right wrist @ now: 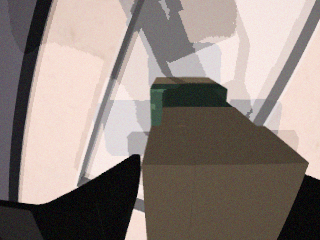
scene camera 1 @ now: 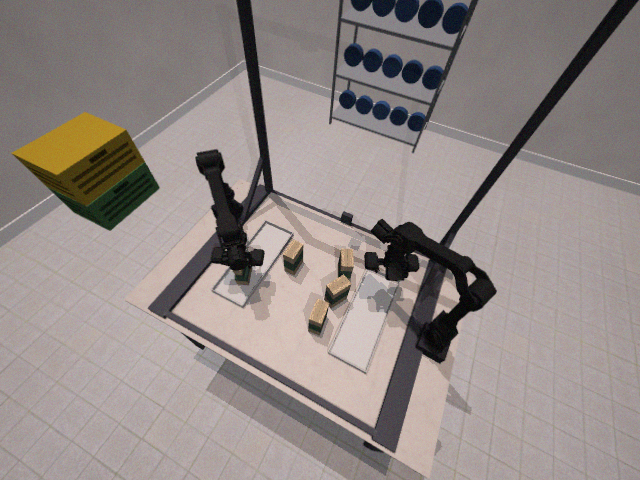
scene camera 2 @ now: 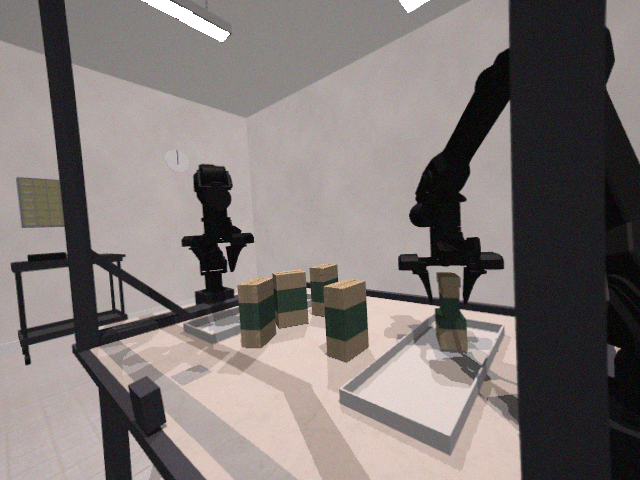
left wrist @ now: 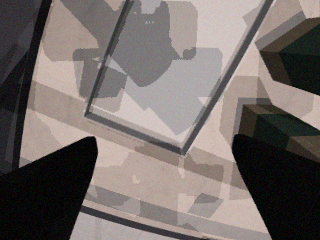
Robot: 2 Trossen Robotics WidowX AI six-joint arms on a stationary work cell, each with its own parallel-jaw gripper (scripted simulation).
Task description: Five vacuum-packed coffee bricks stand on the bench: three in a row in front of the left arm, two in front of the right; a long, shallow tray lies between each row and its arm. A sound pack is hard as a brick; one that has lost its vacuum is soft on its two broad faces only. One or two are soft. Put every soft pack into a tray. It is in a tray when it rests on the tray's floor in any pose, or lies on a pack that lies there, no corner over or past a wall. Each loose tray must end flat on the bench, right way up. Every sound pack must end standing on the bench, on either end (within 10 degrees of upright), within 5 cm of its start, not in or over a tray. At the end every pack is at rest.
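Observation:
Left gripper [scene camera 2: 220, 271], [scene camera 1: 385, 272], [left wrist: 166, 143]. Right gripper [scene camera 2: 447, 303], [right wrist: 192, 161]. Tray [scene camera 2: 415, 377]. Tray [scene camera 1: 354, 343].

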